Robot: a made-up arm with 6 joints.
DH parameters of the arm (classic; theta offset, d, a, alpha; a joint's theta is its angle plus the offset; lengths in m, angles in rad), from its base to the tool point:
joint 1: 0 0.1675 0 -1.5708
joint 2: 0.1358 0 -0.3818 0
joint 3: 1.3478 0 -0.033 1.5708
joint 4: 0 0.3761 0 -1.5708
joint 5: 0 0 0.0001 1.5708
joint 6: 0 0.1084 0 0
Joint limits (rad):
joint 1: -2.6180..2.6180
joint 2: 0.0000..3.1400
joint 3: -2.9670..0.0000
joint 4: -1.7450..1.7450
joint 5: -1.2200..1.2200
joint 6: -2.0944..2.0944
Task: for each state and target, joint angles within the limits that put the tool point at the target. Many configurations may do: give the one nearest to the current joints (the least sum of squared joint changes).
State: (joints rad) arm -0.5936 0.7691 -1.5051 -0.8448 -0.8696 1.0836
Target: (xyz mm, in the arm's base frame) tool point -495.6 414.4 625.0
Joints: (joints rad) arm -0.6055 0.1144 -2.0379 -0.7754 -0.8848 1.0836
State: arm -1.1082 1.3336 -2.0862 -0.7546 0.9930 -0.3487
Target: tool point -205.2 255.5 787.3
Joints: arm -1.1098 0.4296 -2.0061 -0.7597 1.2200 -0.3487
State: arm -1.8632 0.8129 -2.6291 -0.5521 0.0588 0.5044
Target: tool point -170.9 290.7 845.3
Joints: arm -1.1258 0.4354 -1.9703 -0.6014 0.4936 0.5044
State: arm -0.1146 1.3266 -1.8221 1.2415 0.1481 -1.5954
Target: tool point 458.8 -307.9 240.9
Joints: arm -0.6119 1.8502 -1.0978 1.2203 0.1125 -1.5954
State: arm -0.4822 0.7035 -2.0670 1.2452 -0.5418 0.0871
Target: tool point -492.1 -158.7 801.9
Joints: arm 0.1919 0.4522 -2.2536 1.2468 -0.6480 0.0871
